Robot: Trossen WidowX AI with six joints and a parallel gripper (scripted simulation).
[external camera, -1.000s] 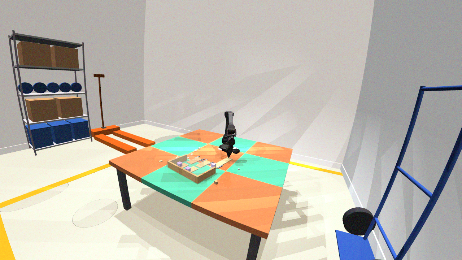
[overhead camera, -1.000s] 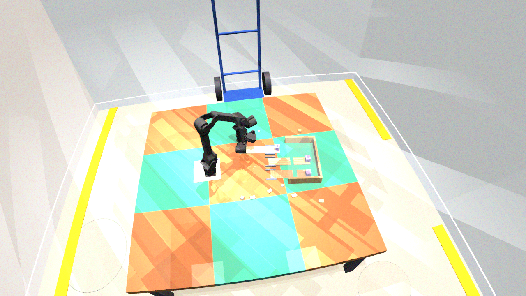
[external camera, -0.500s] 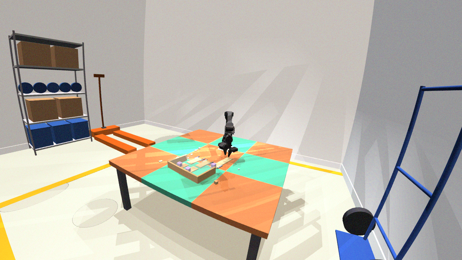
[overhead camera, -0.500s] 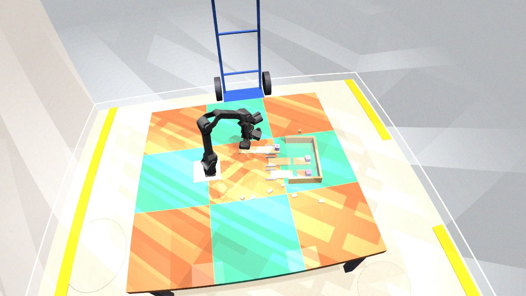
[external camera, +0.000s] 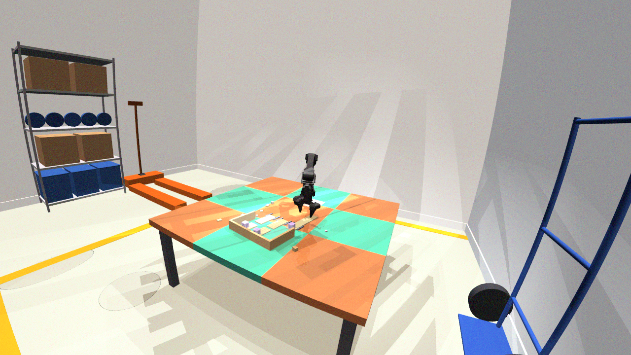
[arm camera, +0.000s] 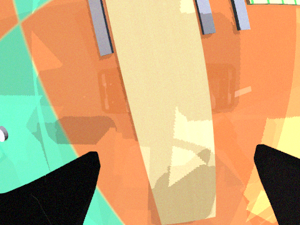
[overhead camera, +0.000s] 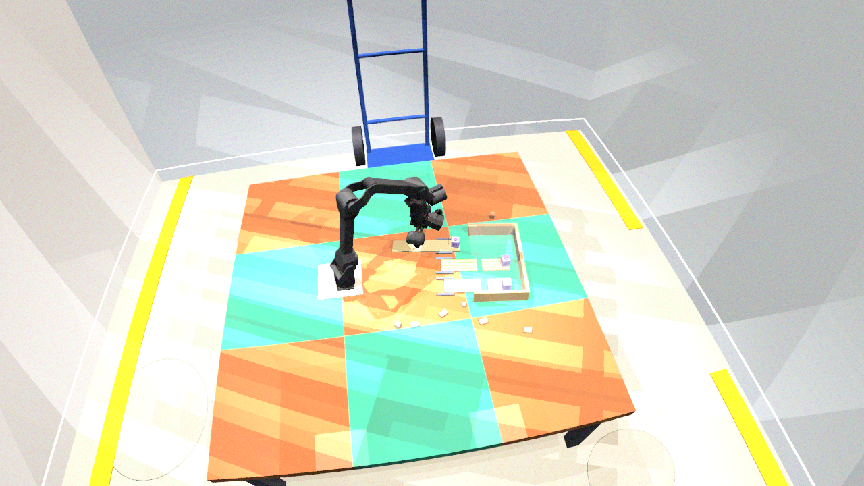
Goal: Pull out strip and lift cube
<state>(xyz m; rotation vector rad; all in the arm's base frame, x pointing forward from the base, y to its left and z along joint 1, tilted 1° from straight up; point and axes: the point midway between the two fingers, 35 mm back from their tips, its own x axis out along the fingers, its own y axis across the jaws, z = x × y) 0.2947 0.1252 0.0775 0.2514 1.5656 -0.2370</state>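
Right now my gripper tip is 20 mm short of the one-piece strip and 40 mm above it.
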